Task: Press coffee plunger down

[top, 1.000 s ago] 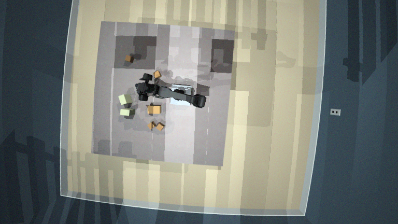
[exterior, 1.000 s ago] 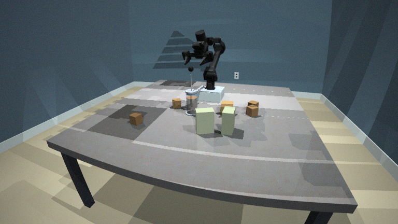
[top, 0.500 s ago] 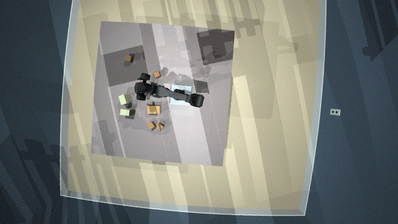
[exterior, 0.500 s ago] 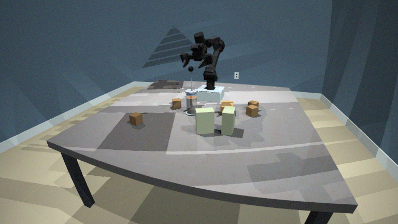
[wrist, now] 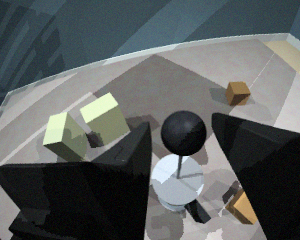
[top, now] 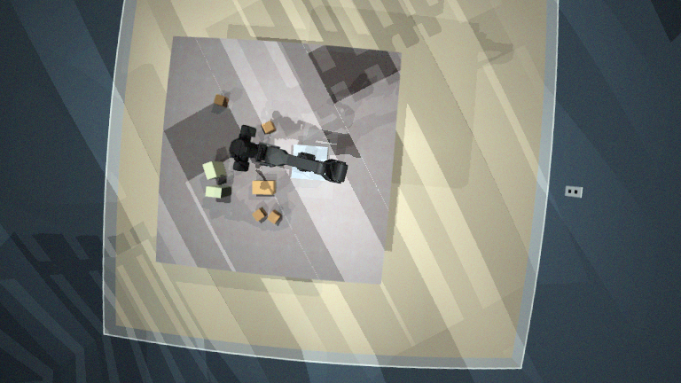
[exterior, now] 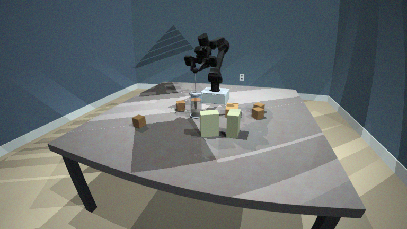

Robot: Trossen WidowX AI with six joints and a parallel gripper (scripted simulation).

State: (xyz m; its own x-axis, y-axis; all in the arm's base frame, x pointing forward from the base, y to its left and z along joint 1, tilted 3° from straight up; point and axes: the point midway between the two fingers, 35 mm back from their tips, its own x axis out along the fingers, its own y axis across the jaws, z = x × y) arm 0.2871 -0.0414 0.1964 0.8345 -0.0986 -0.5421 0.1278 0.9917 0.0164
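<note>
My gripper tip is 13 cm above the coffee press, 2 cm past it and 1 cm to the left of it.
</note>
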